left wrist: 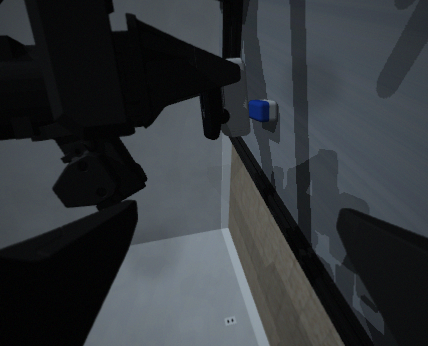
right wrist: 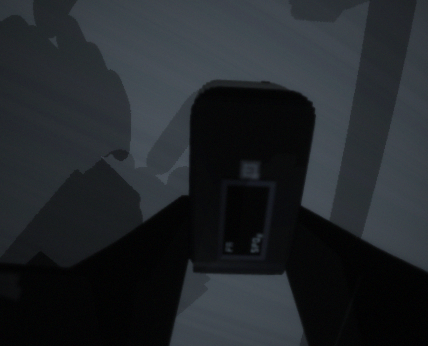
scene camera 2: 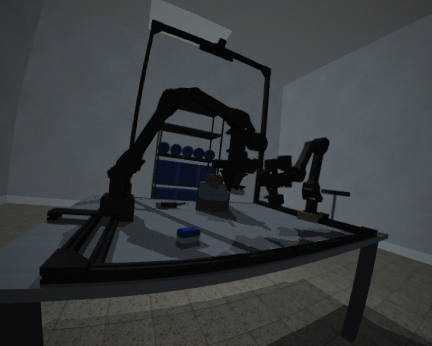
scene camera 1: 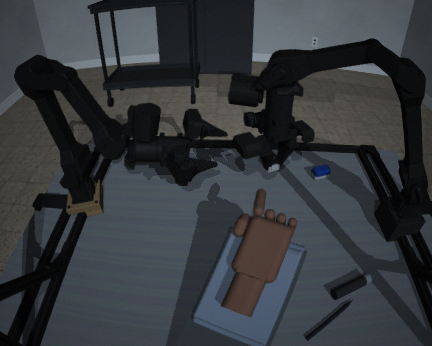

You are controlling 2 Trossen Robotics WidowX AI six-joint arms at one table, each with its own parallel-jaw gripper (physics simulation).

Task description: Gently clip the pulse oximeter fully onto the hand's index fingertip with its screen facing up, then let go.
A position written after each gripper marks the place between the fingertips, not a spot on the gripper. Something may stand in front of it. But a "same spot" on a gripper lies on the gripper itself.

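The left gripper appears in the left wrist view (237,213), while in the right wrist view it is out of frame. Scene camera 1 and scene camera 2 show the left gripper too, and on it (scene camera 1: 208,130) and (scene camera 2: 265,167) are the same spot. As for the right gripper, it is visible in the left wrist view (232,76) and in scene camera 1 (272,167). The right gripper can also be seen in the right wrist view and in scene camera 2, where (right wrist: 135,284) and (scene camera 2: 241,176) are the same spot on it.
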